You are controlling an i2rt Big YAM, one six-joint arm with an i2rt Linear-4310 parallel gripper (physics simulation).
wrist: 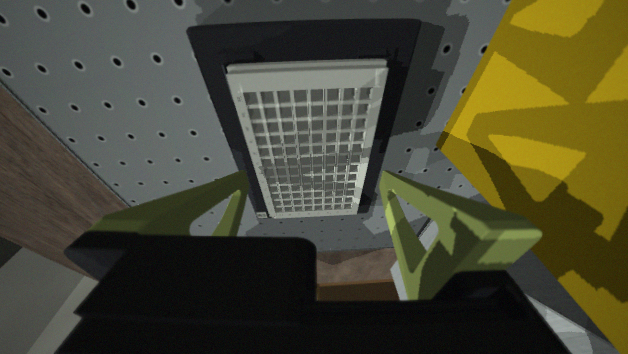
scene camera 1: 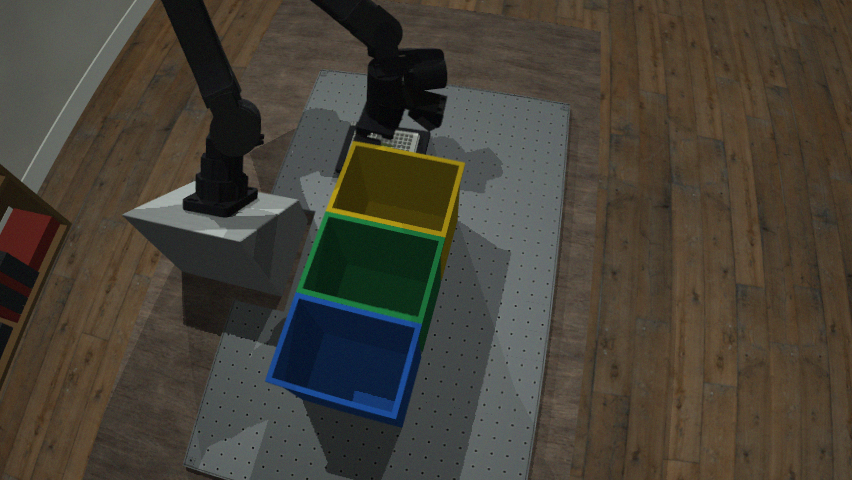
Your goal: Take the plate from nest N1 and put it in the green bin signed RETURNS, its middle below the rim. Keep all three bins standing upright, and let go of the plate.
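Where they show: gripper, fingertip midpoint: (wrist: 314,177) (scene camera 1: 380,143); arm's base, origin of the base link: (scene camera 1: 221,202).
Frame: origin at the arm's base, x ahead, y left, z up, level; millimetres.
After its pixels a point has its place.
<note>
A white gridded plate (scene camera 1: 405,141) {y 241, x 256, z -101 mm} (wrist: 310,150) {y 224, x 229, z -101 mm} sits in a dark nest (scene camera 1: 422,143) {y 252, x 287, z -115 mm} (wrist: 305,41) {y 224, x 288, z -115 mm}. No N1 sign is readable. My gripper (wrist: 314,177) {y 222, x 212, z -92 mm} is open and empty. In the wrist view its green fingertips stand on either side of the plate's far-down end, apart from it; the exact height above the plate is hard to tell. In the scene view the arm hides the fingertips and part of the plate. The green bin (scene camera 1: 370,286) {y -50, x 258, z -124 mm} stands upright between the yellow bin (scene camera 1: 398,184) {y 109, x 277, z -41 mm} (wrist: 540,115) {y 113, x 263, z -73 mm} and the blue bin (scene camera 1: 351,357) {y -178, x 256, z -124 mm}, and shows empty inside. The RETURNS sign does not show.
The yellow bin stands upright close beside the nest, on the right in the wrist view. The blue bin is upright. The three bins stand in a row on the grey perforated board (scene camera 1: 518,196) {y 177, x 485, z -127 mm} (wrist: 115,100) {y 355, x 260, z -126 mm}. The arm's base stands on a pale angled block (scene camera 1: 238,256) {y -95, x 78, z 25 mm} left of the bins.
</note>
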